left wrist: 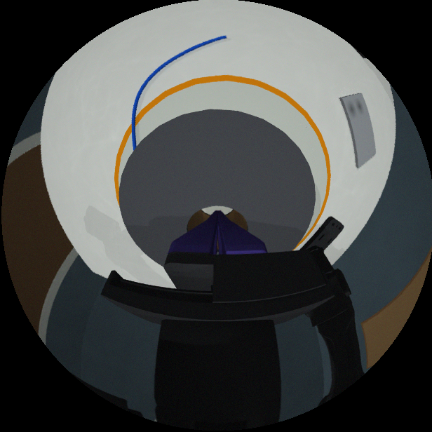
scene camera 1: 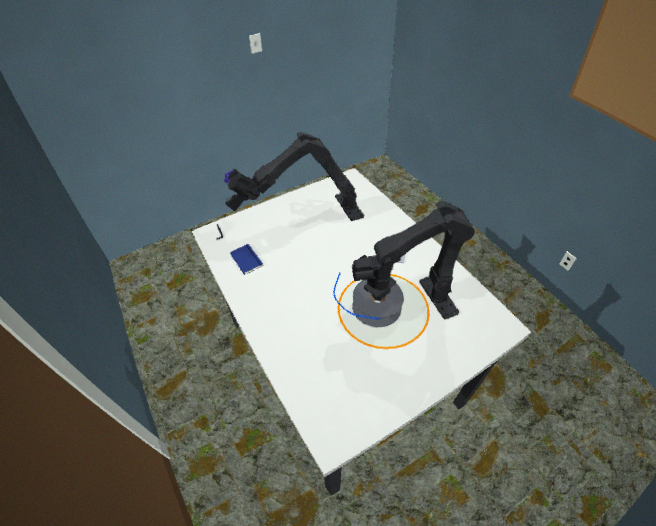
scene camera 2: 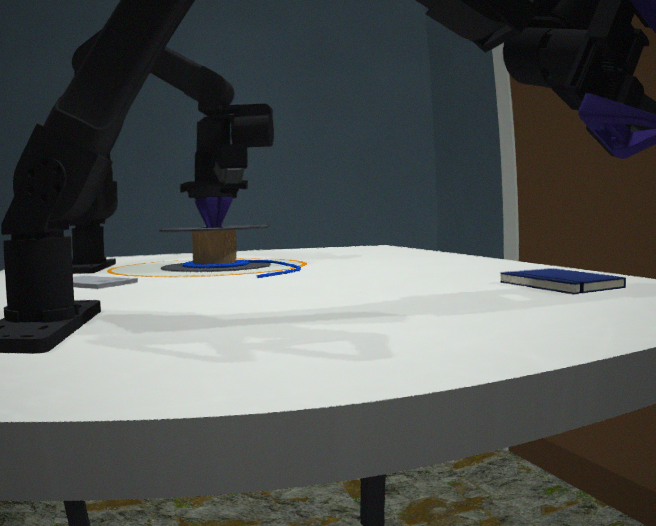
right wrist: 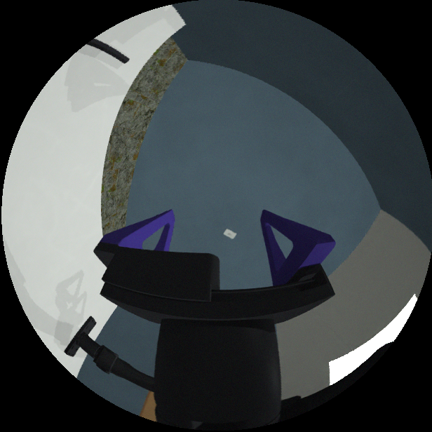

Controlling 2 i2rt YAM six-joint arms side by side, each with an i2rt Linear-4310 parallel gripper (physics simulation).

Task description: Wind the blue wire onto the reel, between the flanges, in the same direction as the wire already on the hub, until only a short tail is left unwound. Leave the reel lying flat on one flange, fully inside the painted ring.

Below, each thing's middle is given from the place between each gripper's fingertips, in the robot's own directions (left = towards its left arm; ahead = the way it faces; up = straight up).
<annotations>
The reel [scene camera 2: 210,245] is 23 cm behind my right hand, 78 cm to the left of it and 15 cm below it. Round my right hand: orange painted ring [left wrist: 221,77]: 25 cm behind, 80 cm to the left, 19 cm below.
Now: left hand 10 mm above the reel. The rest, counted from my left hand: orange painted ring: 20 mm behind, 20 mm to the left, 40 mm below.
</annotations>
